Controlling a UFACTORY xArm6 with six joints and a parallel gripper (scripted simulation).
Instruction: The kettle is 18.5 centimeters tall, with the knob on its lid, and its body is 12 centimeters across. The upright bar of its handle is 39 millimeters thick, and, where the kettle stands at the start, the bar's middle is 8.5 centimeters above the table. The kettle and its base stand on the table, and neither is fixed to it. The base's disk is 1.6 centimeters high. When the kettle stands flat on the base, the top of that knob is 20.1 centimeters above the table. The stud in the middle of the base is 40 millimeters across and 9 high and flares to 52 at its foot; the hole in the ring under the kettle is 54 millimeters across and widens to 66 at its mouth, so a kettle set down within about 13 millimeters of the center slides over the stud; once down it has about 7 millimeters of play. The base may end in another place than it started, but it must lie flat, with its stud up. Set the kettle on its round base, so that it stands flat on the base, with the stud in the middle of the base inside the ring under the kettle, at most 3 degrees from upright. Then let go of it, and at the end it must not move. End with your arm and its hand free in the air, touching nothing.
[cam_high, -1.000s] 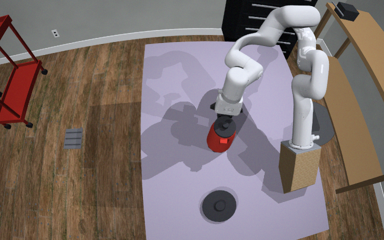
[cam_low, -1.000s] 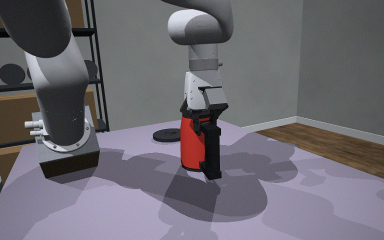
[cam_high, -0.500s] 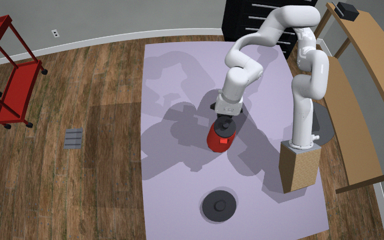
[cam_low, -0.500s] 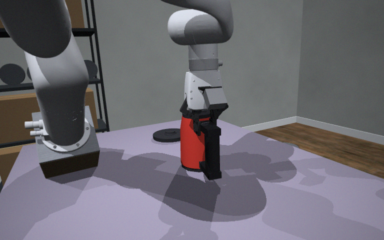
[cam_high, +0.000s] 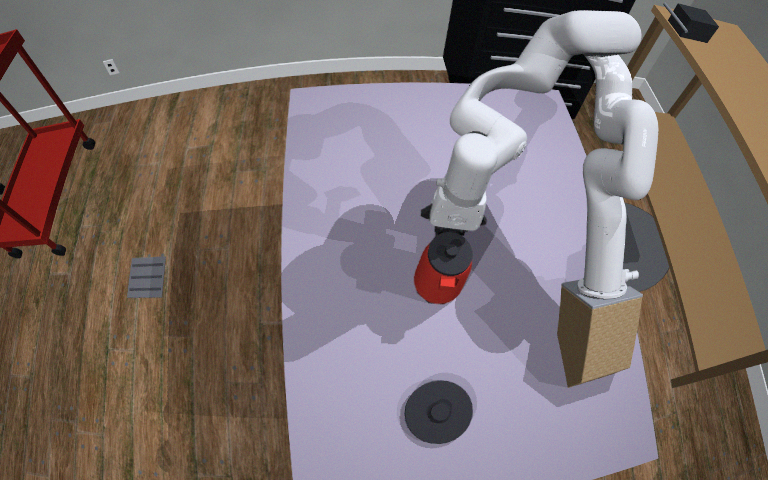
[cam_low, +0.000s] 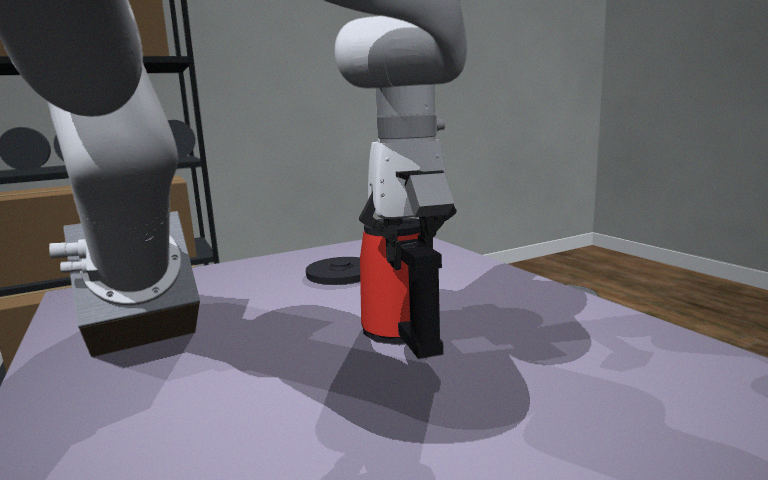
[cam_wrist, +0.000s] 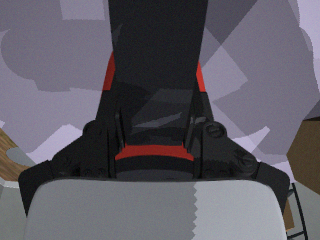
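Now: the red kettle 10 mm ahead of my hand, 30 mm to the left of it and 50 mm below it. From my hand the other things lie so: round dark base 40 mm ahead, 380 mm to the left, 130 mm below.
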